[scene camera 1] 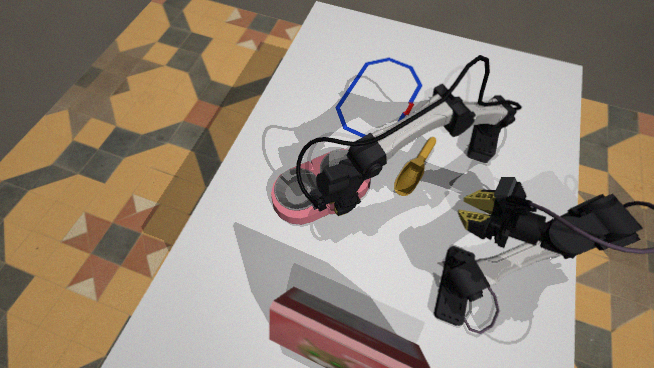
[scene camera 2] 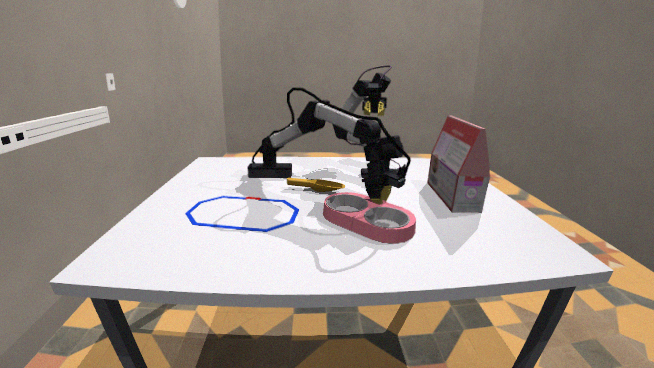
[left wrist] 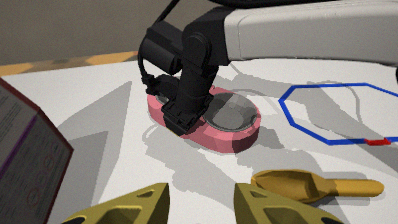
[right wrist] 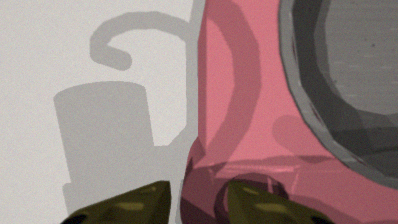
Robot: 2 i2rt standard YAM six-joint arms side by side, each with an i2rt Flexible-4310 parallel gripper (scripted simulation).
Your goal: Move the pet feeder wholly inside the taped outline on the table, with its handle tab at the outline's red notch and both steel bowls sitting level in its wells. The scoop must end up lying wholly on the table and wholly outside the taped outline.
Scene:
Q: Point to a yellow scoop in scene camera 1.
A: At 412, 172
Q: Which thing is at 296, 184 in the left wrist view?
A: A yellow scoop.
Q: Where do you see a pink pet feeder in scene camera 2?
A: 354, 221

